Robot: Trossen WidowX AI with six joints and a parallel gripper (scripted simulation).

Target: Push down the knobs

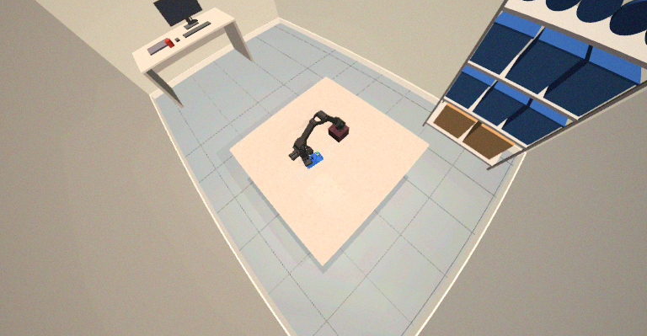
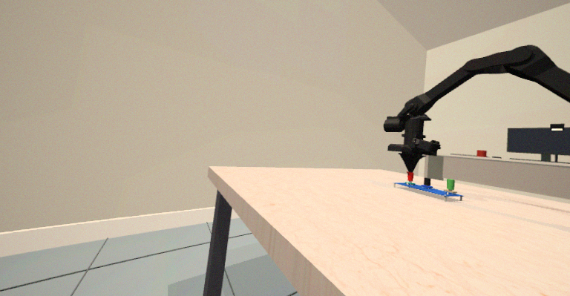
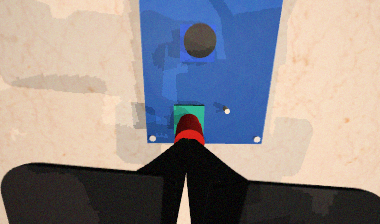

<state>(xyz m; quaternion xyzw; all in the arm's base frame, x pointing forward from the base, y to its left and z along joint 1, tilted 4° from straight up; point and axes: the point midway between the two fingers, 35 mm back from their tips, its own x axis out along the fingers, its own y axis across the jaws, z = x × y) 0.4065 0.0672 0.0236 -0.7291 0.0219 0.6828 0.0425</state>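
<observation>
My gripper tip is 1 cm above the red knob. Round my gripper tip: green knob 12 cm behind, 1 cm to the right, 2 cm below.
</observation>
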